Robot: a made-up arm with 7 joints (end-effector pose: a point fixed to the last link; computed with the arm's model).
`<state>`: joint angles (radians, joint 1 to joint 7).
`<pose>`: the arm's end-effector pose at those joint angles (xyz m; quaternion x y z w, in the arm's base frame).
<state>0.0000 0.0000 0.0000 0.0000 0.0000 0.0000 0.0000</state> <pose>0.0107 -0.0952 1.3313 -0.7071 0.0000 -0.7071 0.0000</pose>
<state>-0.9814 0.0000 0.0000 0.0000 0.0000 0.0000 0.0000</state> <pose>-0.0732 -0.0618 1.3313 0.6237 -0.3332 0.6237 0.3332</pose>
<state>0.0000 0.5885 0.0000 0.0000 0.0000 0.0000 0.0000</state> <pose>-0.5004 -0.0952 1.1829 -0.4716 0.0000 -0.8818 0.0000</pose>
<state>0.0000 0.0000 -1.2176 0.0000 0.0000 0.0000 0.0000</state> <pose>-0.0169 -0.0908 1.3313 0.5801 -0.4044 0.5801 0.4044</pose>
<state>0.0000 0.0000 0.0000 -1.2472 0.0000 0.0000 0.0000</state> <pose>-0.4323 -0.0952 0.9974 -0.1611 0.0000 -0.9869 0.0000</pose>
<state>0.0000 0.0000 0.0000 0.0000 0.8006 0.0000 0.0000</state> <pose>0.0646 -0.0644 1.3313 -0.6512 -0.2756 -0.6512 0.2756</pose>
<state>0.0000 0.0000 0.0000 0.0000 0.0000 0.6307 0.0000</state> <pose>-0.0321 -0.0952 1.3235 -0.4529 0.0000 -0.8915 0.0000</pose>
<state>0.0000 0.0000 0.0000 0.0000 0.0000 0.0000 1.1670</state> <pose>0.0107 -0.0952 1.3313 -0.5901 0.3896 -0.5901 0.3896</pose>
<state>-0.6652 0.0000 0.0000 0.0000 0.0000 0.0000 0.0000</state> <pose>-0.0503 -0.0815 1.3313 0.6684 -0.2309 0.6684 0.2309</pose>
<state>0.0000 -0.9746 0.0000 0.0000 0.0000 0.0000 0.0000</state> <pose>0.7652 -0.0952 0.9201 -0.9559 0.0000 -0.2937 0.0000</pose>
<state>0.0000 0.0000 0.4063 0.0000 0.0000 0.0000 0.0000</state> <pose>0.0185 -0.0892 1.3313 -0.6926 -0.1427 -0.6926 0.1427</pose>
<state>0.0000 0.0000 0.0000 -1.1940 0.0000 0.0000 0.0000</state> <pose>-0.4242 -0.0952 1.0213 -0.1873 0.0000 -0.9823 0.0000</pose>
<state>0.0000 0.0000 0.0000 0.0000 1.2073 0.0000 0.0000</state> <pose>0.0785 -0.0353 1.3313 -0.5821 -0.4014 -0.5821 0.4014</pose>
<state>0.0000 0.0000 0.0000 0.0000 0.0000 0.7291 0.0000</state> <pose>-0.0379 -0.0952 1.3200 -0.4085 0.0000 -0.9127 0.0000</pose>
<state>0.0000 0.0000 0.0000 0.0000 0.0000 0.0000 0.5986</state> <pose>0.0107 -0.0952 1.3313 -0.6757 0.2085 -0.6757 0.2085</pose>
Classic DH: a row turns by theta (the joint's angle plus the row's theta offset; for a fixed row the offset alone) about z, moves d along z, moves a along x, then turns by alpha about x. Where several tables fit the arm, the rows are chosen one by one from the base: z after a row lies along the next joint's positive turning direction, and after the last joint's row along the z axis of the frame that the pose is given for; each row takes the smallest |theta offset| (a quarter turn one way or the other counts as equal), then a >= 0, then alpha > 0; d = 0 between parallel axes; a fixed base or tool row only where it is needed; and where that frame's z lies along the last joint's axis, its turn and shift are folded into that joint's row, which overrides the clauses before.
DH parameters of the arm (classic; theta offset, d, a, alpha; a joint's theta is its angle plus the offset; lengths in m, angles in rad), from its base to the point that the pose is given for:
joint 1: 0 0.4138 0 1.5708
joint 2: 0 0.0732 0 -1.5708
joint 3: 0 0.4426 0.0213 -1.5708
joint 4: 0 0.0571 -0.0201 1.5708
joint 5: 0 0.4055 0 1.5708
joint 6: 1.5708 0.0791 0.0694 1.5708
joint 7: 0 0.0095 0 0

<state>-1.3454 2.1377 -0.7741 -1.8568 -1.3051 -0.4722 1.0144</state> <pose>0.1898 0.0843 0.0487 0.6177 -0.5957 -0.3352 0.3889</pose>
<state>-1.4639 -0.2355 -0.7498 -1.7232 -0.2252 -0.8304 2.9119</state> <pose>0.1644 0.2491 0.8734 0.3610 0.2025 -0.8492 0.3279</pose>
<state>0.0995 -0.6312 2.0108 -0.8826 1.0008 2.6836 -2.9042</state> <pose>0.5208 -0.2236 0.8971 -0.7958 0.4329 -0.4109 0.1024</pose>
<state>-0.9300 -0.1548 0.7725 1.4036 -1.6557 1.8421 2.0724</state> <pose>0.4076 -0.0470 0.9774 -0.6715 0.1385 -0.6942 0.2190</pose>
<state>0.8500 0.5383 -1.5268 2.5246 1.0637 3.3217 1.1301</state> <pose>0.1542 -0.1976 0.5486 -0.2600 -0.6841 0.6812 0.0186</pose>
